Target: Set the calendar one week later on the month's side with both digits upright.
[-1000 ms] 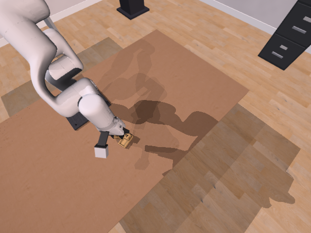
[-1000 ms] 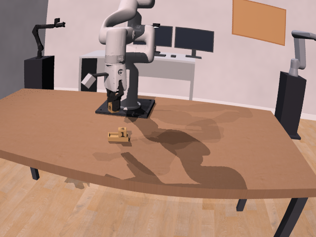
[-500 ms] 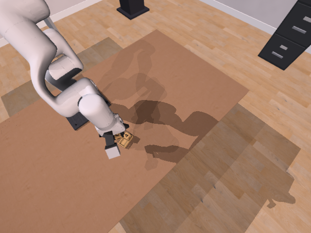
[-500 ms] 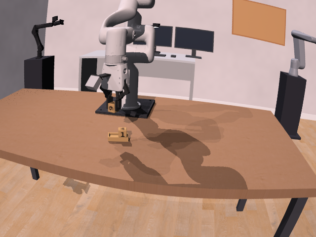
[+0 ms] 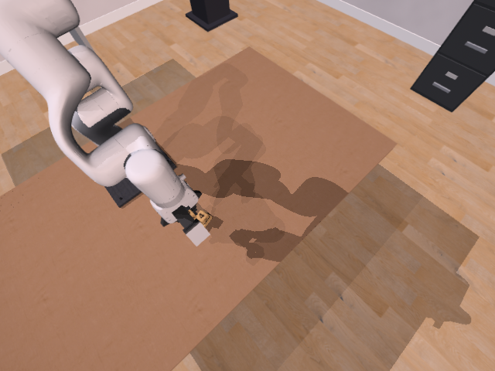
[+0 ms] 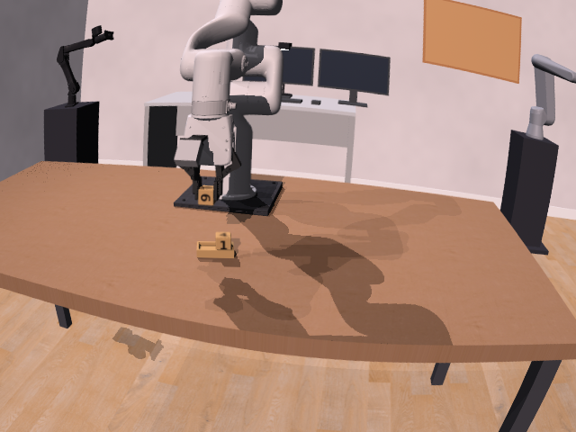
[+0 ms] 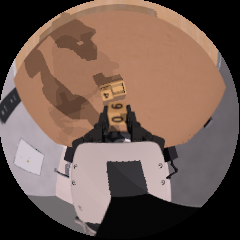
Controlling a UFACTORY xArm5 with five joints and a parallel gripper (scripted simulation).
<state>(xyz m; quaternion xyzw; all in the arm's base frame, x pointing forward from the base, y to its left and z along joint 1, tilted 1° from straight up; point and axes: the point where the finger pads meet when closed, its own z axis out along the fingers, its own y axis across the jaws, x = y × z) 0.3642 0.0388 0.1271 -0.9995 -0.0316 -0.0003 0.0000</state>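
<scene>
My hand is 130 mm above the wooden calendar tray, 20 mm to the right of it and 10 mm past it.
</scene>
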